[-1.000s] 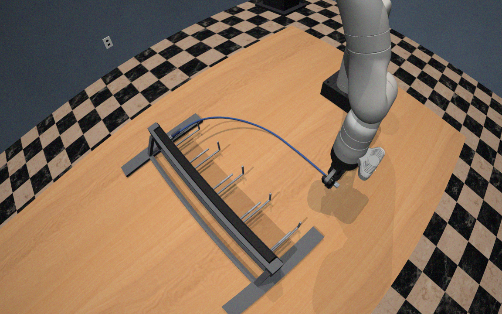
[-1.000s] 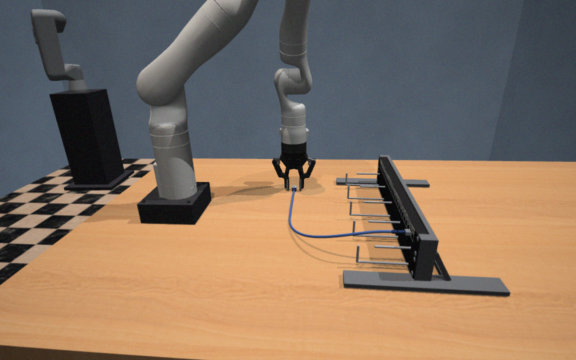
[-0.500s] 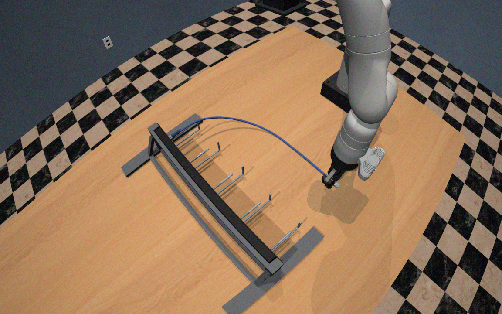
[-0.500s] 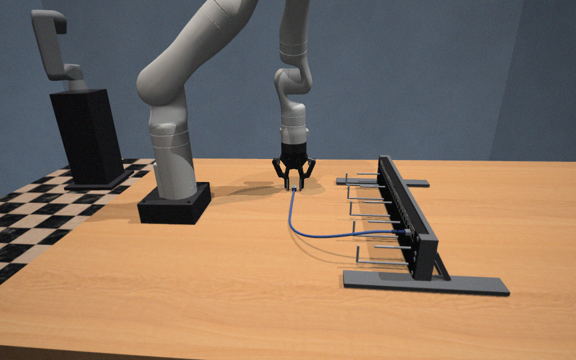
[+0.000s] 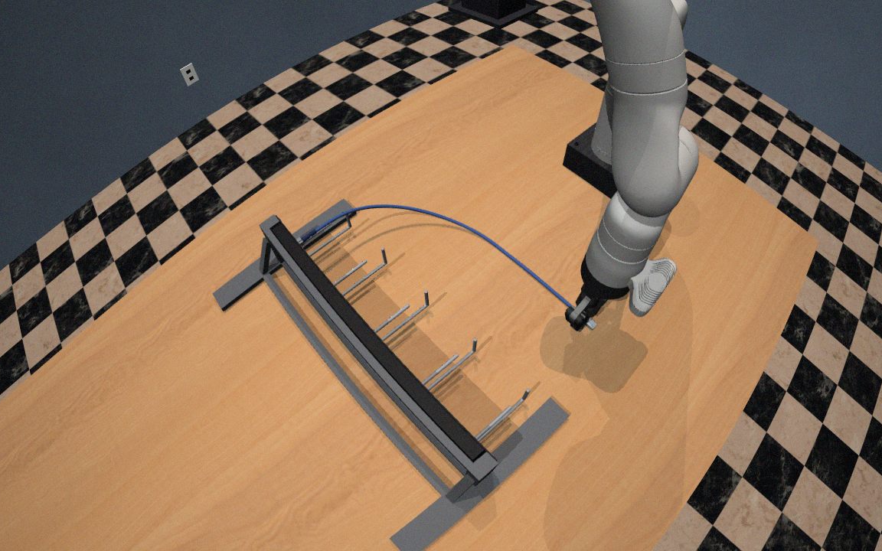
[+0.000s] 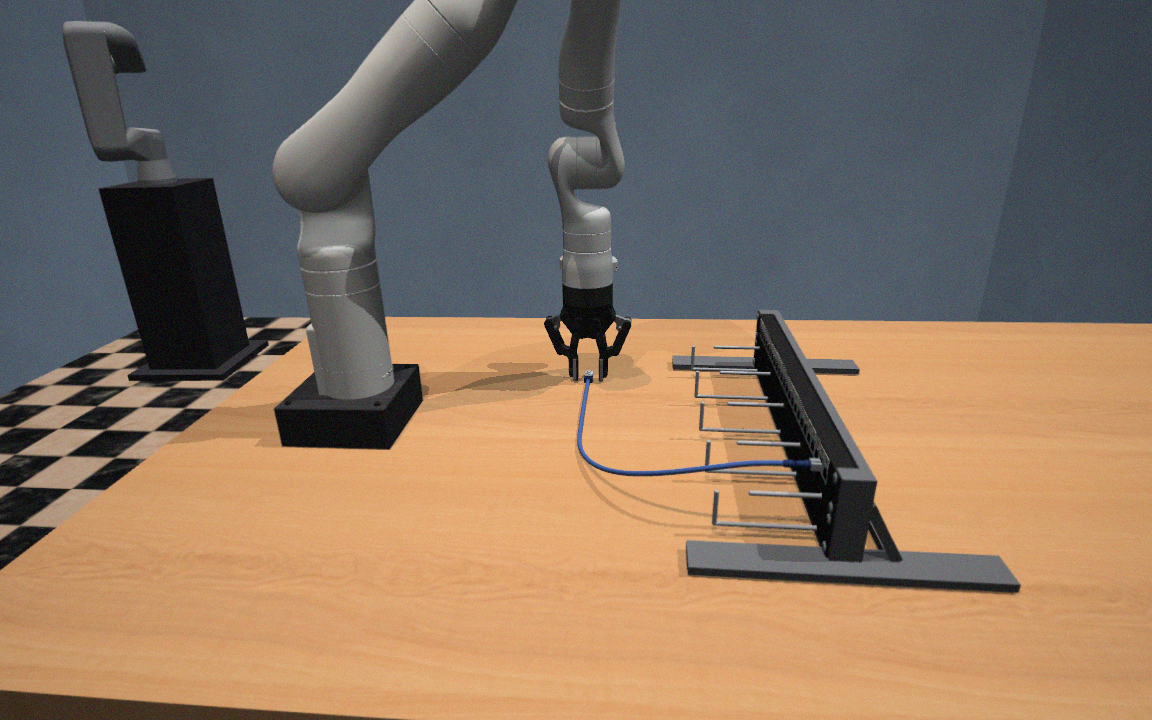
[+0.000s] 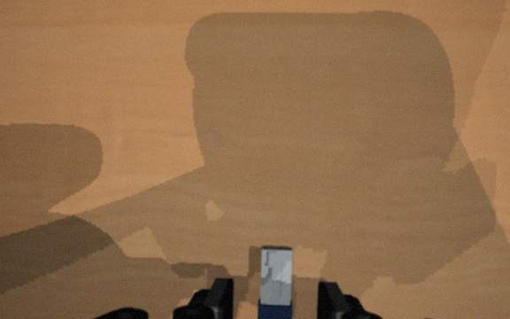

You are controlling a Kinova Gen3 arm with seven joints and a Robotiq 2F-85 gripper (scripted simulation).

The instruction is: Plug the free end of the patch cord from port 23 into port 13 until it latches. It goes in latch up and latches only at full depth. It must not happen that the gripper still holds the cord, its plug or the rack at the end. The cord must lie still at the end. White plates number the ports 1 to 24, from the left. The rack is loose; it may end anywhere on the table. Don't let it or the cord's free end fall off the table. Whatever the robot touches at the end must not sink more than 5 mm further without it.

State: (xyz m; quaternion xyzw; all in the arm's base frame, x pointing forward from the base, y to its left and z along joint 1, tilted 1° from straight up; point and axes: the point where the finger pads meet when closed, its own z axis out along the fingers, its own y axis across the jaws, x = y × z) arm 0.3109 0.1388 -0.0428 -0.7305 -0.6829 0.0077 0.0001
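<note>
The plug lies 10 mm to the left of my hand and 10 mm below it.
</note>
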